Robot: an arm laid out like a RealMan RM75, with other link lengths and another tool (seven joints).
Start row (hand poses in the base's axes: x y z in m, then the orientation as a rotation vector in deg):
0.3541 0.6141 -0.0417 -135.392 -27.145 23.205
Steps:
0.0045 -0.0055 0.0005 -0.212 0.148 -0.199
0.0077 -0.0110 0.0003 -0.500 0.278 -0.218
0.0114 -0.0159 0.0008 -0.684 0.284 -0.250
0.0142 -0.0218 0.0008 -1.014 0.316 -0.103
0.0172 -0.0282 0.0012 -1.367 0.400 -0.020
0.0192 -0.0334 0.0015 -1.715 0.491 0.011
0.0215 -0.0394 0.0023 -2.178 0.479 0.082
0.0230 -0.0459 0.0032 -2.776 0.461 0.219
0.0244 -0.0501 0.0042 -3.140 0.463 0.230
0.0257 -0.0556 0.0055 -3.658 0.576 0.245
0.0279 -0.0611 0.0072 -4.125 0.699 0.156
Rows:
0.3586 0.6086 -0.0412 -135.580 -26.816 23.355
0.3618 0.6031 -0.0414 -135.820 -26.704 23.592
0.3655 0.5982 -0.0409 -136.000 -26.644 23.644
0.3683 0.5923 -0.0409 -136.286 -26.772 23.857
0.3713 0.5859 -0.0405 -136.588 -26.797 24.110
0.3733 0.5807 -0.0402 -136.890 -26.756 24.345
0.3756 0.5747 -0.0394 -137.328 -26.800 24.517
0.3771 0.5682 -0.0385 -137.889 -26.911 24.758
0.3785 0.5640 -0.0375 -138.237 -26.886 24.886
0.3798 0.5585 -0.0362 -138.697 -26.795 25.198
0.3820 0.5530 -0.0345 -139.119 -26.579 25.457

